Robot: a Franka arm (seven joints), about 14 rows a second.
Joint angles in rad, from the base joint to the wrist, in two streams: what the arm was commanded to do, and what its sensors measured. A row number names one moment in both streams.
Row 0, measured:
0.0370 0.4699 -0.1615 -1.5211 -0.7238 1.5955 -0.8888
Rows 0 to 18, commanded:
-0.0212 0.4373 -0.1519 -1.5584 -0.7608 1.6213 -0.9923
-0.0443 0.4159 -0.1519 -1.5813 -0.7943 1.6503 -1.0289
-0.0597 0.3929 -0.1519 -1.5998 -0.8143 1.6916 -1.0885
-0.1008 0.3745 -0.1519 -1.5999 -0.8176 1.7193 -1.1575
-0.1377 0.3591 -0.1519 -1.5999 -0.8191 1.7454 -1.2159
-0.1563 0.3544 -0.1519 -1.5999 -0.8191 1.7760 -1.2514
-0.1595 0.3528 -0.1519 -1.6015 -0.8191 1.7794 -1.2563
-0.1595 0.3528 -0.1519 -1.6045 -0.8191 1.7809 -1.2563
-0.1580 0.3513 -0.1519 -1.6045 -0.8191 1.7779 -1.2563
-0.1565 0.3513 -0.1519 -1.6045 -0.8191 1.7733 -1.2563
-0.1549 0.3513 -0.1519 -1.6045 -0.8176 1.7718 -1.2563
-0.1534 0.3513 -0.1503 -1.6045 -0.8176 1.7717 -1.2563
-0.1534 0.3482 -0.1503 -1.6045 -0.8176 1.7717 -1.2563
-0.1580 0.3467 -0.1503 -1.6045 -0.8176 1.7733 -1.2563
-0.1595 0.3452 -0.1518 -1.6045 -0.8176 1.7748 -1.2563
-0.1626 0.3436 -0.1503 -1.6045 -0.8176 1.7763 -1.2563
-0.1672 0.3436 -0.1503 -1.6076 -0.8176 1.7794 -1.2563
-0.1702 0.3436 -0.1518 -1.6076 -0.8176 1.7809 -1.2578
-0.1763 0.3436 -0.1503 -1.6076 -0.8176 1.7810 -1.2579
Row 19, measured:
-0.1614 0.3755 -0.1581 -1.5694 -0.8032 1.7609 -1.2547
